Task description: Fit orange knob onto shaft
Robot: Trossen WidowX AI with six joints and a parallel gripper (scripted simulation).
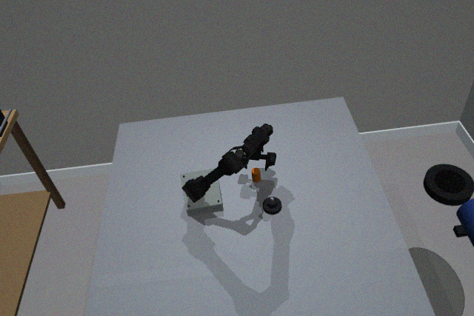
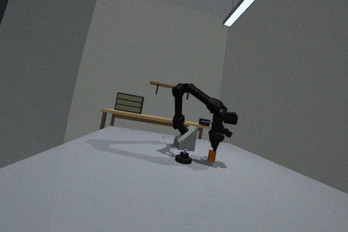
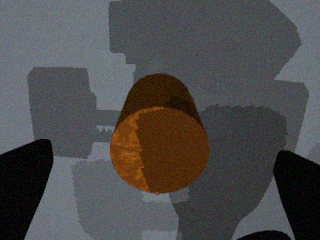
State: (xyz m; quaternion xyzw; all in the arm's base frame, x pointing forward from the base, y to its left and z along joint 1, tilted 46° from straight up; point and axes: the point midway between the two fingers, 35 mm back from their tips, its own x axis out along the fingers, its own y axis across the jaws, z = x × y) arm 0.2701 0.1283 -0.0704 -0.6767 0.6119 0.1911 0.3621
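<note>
The orange knob lies 2 cm below my gripper tip. Round my gripper tip: round black pedestal: 7 cm ahead, 17 cm to the right, 4 cm below.
</note>
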